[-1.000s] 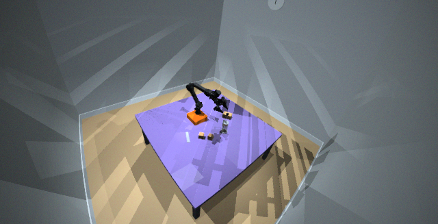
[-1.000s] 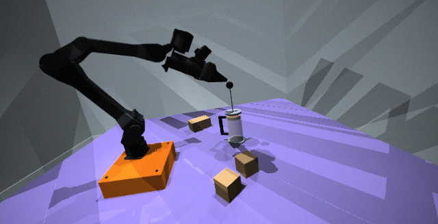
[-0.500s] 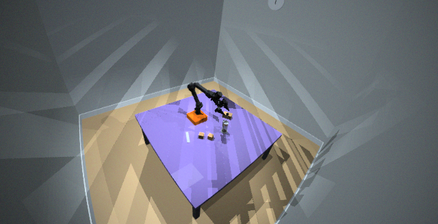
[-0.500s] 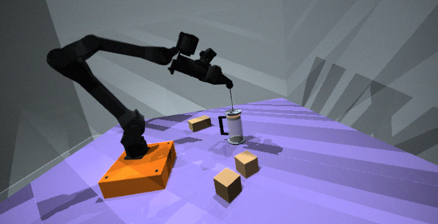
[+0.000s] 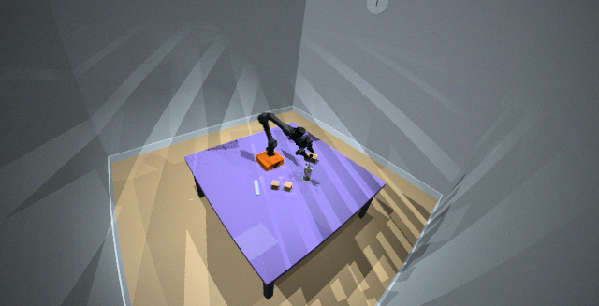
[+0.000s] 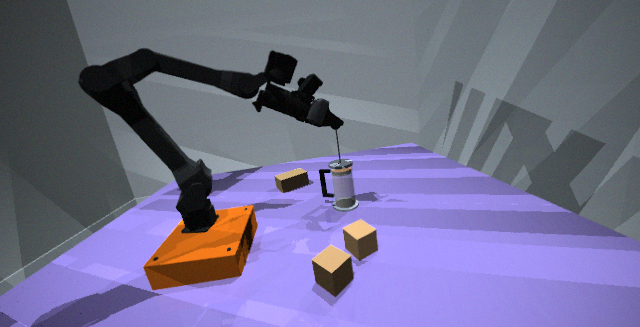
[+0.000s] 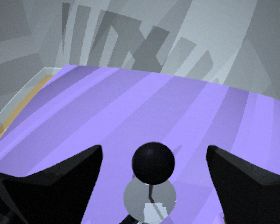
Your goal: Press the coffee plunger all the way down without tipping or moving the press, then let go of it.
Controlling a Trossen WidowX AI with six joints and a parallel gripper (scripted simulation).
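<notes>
My gripper tip is now 130 mm above the glass coffee press and 20 mm past it.
</notes>
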